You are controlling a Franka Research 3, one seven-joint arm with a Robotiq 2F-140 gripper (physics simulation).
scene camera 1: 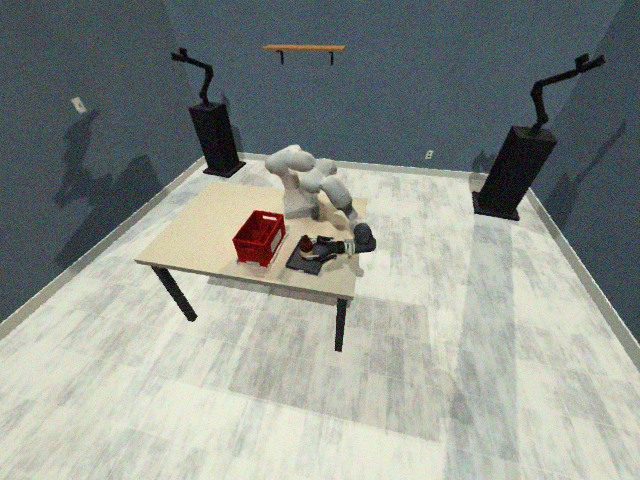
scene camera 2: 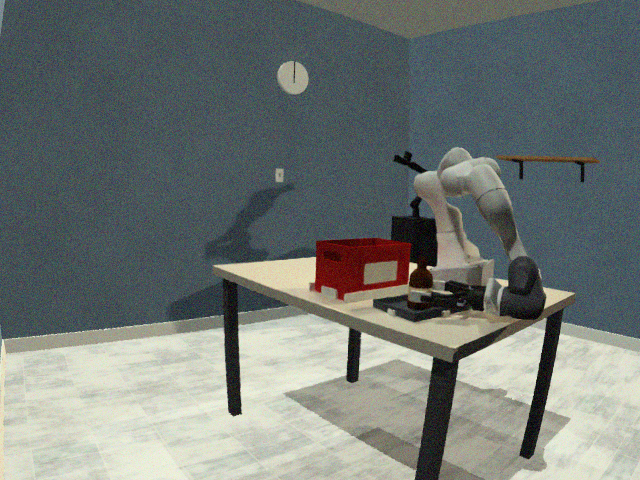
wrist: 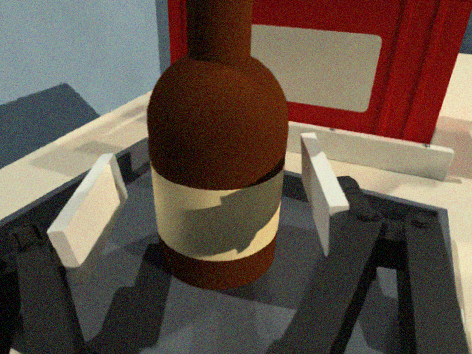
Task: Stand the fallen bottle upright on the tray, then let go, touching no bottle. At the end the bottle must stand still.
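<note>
The brown bottle (scene camera 1: pixel 306 245) (scene camera 2: pixel 420 280) (wrist: pixel 217 130) with a cream label stands upright on the dark tray (scene camera 1: pixel 305 266) (scene camera 2: pixel 391 302) (wrist: pixel 220 317), its base on the tray floor. My gripper (scene camera 1: pixel 312 249) (scene camera 2: pixel 430 291) (wrist: pixel 209 166) is open and comes in low and level from the table's right side. Its two pale finger pads stand on either side of the bottle at label height. In the wrist view a gap shows between each pad and the bottle. The bottle's top is cut off in the wrist view.
A red crate (scene camera 1: pixel 249 253) (scene camera 2: pixel 336 268) (wrist: pixel 410 75) with a pale label stands beside the tray, with low cream strips along its base. The tray's raised rim surrounds the bottle. The arm's base stands at the back of the table (scene camera 1: pixel 196 237) (scene camera 2: pixel 268 279).
</note>
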